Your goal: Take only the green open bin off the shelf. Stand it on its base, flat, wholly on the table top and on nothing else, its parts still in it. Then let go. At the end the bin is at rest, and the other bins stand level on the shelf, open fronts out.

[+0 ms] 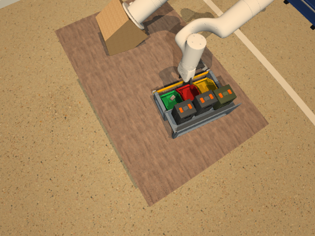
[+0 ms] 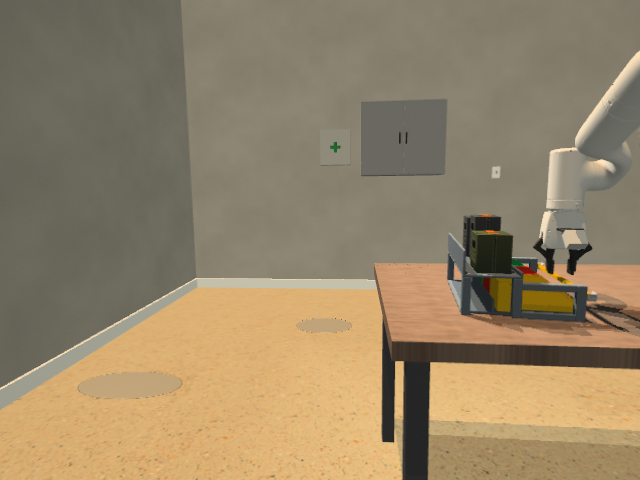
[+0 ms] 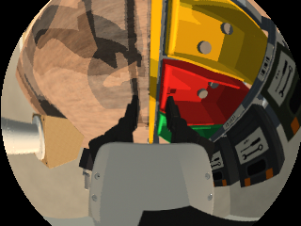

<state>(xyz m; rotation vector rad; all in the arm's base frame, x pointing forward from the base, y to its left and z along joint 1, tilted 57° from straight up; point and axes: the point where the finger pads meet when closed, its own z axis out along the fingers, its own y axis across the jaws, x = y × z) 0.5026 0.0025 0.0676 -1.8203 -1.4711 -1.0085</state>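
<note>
Right now my hand is 30 mm above the yellow rod. Round my hand: yellow bin 120 mm ahead, 100 mm to the left, 50 mm below; red bin 100 mm ahead, 10 mm to the right, 50 mm below; green open bin 90 mm ahead, 120 mm to the right, 50 mm below.
</note>
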